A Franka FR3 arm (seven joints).
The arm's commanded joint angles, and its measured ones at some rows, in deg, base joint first. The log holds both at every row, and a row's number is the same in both.
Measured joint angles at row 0:
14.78, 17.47, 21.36, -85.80, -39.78, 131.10, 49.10
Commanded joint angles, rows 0 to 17:
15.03, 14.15, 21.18, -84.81, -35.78, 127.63, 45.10
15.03, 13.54, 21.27, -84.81, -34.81, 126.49, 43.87
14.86, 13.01, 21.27, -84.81, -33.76, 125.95, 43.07
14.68, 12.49, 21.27, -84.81, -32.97, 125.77, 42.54
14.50, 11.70, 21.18, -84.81, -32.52, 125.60, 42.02
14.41, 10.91, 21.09, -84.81, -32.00, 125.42, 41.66
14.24, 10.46, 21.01, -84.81, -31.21, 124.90, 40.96
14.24, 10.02, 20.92, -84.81, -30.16, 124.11, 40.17
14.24, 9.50, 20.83, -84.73, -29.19, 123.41, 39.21
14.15, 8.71, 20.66, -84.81, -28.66, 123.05, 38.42
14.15, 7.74, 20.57, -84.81, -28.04, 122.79, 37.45
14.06, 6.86, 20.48, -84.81, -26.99, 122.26, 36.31
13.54, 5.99, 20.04, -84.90, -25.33, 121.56, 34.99
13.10, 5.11, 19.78, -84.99, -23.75, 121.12, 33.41
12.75, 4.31, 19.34, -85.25, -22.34, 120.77, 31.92
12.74, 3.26, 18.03, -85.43, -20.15, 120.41, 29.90
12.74, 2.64, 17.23, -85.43, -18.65, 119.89, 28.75
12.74, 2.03, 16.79, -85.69, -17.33, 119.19, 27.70
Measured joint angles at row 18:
13.53, 4.85, 18.07, -85.63, -21.78, 120.91, 31.97
